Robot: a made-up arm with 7 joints. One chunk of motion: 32 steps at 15 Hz.
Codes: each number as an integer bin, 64 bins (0 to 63) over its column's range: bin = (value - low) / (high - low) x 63, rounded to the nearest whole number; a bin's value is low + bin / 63 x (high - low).
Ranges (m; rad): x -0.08..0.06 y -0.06..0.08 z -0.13..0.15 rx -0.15..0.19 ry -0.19..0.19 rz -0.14..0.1
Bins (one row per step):
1: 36 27 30 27 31 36
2: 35 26 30 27 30 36
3: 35 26 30 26 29 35
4: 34 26 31 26 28 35
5: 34 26 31 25 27 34
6: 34 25 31 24 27 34
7: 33 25 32 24 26 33
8: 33 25 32 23 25 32
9: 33 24 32 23 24 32
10: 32 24 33 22 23 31
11: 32 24 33 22 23 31
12: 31 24 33 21 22 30
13: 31 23 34 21 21 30
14: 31 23 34 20 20 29
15: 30 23 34 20 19 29
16: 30 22 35 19 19 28
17: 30 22 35 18 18 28
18: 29 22 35 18 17 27
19: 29 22 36 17 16 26
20: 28 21 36 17 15 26
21: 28 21 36 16 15 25
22: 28 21 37 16 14 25
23: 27 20 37 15 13 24
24: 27 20 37 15 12 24
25: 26 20 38 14 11 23
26: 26 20 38 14 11 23
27: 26 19 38 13 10 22
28: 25 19 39 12 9 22
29: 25 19 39 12 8 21
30: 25 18 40 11 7 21
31: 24 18 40 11 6 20
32: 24 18 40 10 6 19
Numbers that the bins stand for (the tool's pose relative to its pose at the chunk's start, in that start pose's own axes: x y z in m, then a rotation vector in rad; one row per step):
1: 0.0000 0.0000 0.0033 -0.0043 -0.0030 -0.0029
2: -0.0022 -0.0022 0.0033 -0.0043 -0.0090 -0.0029
3: -0.0022 -0.0022 0.0033 -0.0097 -0.0151 -0.0067
4: -0.0044 -0.0022 0.0078 -0.0097 -0.0211 -0.0067
5: -0.0044 -0.0022 0.0078 -0.0151 -0.0271 -0.0105
6: -0.0044 -0.0044 0.0078 -0.0205 -0.0271 -0.0105
7: -0.0067 -0.0044 0.0122 -0.0205 -0.0332 -0.0143
8: -0.0067 -0.0044 0.0122 -0.0259 -0.0392 -0.0181
9: -0.0067 -0.0067 0.0122 -0.0259 -0.0452 -0.0181
10: -0.0089 -0.0067 0.0167 -0.0313 -0.0513 -0.0219
11: -0.0089 -0.0067 0.0167 -0.0313 -0.0513 -0.0219
12: -0.0111 -0.0067 0.0167 -0.0367 -0.0573 -0.0257
13: -0.0111 -0.0089 0.0211 -0.0367 -0.0633 -0.0257
14: -0.0111 -0.0089 0.0211 -0.0421 -0.0694 -0.0295
15: -0.0133 -0.0089 0.0211 -0.0421 -0.0754 -0.0295
16: -0.0133 -0.0111 0.0256 -0.0475 -0.0754 -0.0333
17: -0.0133 -0.0111 0.0256 -0.0529 -0.0814 -0.0333
18: -0.0156 -0.0111 0.0256 -0.0529 -0.0875 -0.0371
19: -0.0156 -0.0111 0.0300 -0.0583 -0.0935 -0.0410
20: -0.0178 -0.0133 0.0300 -0.0583 -0.0995 -0.0410
21: -0.0178 -0.0133 0.0300 -0.0637 -0.0995 -0.0448
22: -0.0178 -0.0133 0.0344 -0.0637 -0.1056 -0.0448
23: -0.0200 -0.0156 0.0344 -0.0690 -0.1116 -0.0486
24: -0.0200 -0.0156 0.0344 -0.0690 -0.1176 -0.0486
25: -0.0222 -0.0156 0.0389 -0.0744 -0.1237 -0.0524
26: -0.0222 -0.0156 0.0389 -0.0744 -0.1237 -0.0524
27: -0.0222 -0.0178 0.0389 -0.0798 -0.1297 -0.0562
28: -0.0244 -0.0178 0.0433 -0.0852 -0.1357 -0.0562
29: -0.0244 -0.0178 0.0433 -0.0852 -0.1417 -0.0600
30: -0.0244 -0.0200 0.0478 -0.0906 -0.1478 -0.0600
31: -0.0267 -0.0200 0.0478 -0.0906 -0.1538 -0.0638
32: -0.0267 -0.0200 0.0478 -0.0960 -0.1538 -0.0676

